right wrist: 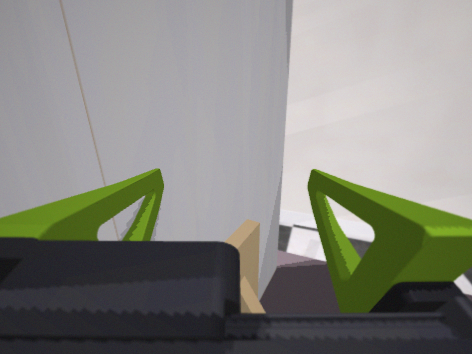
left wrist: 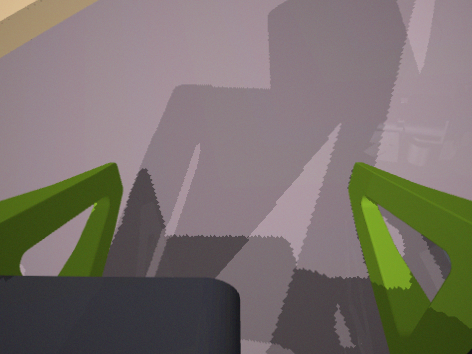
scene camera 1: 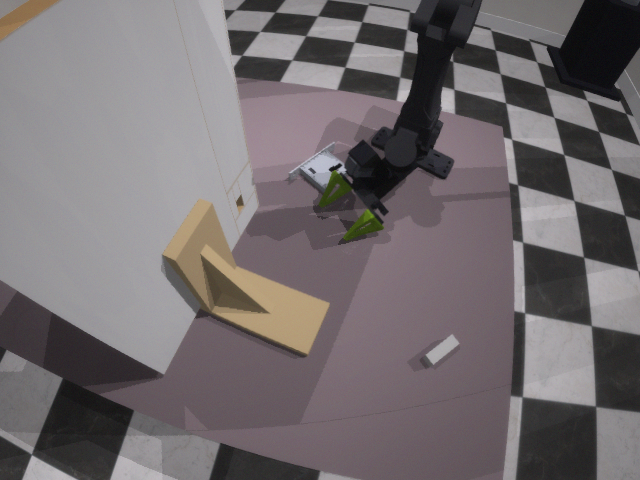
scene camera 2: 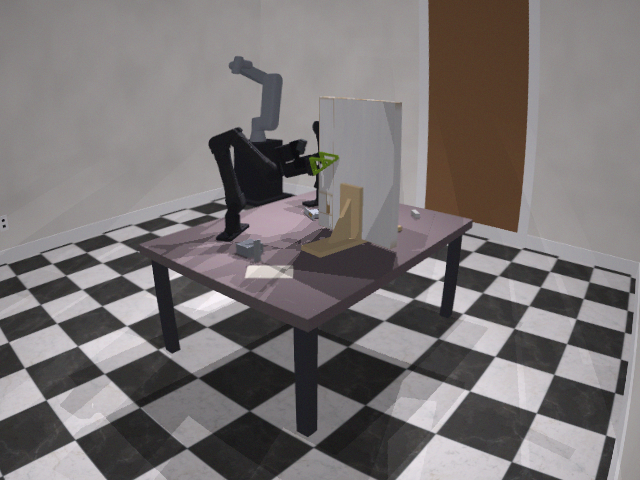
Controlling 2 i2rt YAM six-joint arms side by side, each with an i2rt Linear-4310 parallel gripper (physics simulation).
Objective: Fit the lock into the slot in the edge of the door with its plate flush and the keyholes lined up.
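Places are measured from the left arm's base along level axes (x back, y left, z down), in millimetres.
Pixels of known places: left gripper, fingertip midpoint: (left wrist: 235, 175) (scene camera 1: 331, 222); right gripper, fingertip midpoint: (right wrist: 235, 177) (scene camera 2: 335, 159); right arm's base, link origin: (scene camera 2: 233, 232).
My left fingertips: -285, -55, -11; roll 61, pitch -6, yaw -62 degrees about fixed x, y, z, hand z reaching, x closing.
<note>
Ahead of a thing's pixels: the offset from my left fingertips to its top centre, as dx, dy, dz. "pt": to the spot under its first point. Level surfaces: height alone.
The silver lock @(+109, -85, -15) (scene camera 1: 319, 166) (scene camera 2: 311, 212) lies flat on the table, its plate on the side facing the door; part of it is hidden behind my left arm in scene camera 1. The white door @(-240, -129, -536) (scene camera 1: 118, 129) (scene camera 2: 369, 149) (right wrist: 215, 100) stands upright, with a small opening @(pt -97, -143, -72) (scene camera 1: 239, 202) low near its edge. My left gripper (scene camera 1: 333, 222) (left wrist: 235, 175) is open and empty, low over the table beside the lock. The lock does not show in the left wrist view. My right gripper (scene camera 2: 325, 163) (right wrist: 235, 177) is open and empty, raised near the door's face.
A wooden bracket (scene camera 1: 281, 307) (scene camera 2: 352, 222) (right wrist: 250, 250) stands against the door's face. A small white block @(-121, +302, -11) (scene camera 1: 440, 349) (scene camera 2: 415, 213) lies on the table @(dz +11) (scene camera 1: 439, 279) (scene camera 2: 175, 242). A grey block @(-160, -538, -25) (scene camera 2: 248, 249) and a cream sheet @(-352, -554, +10) (scene camera 2: 268, 271) lie near the front edge in scene camera 2.
</note>
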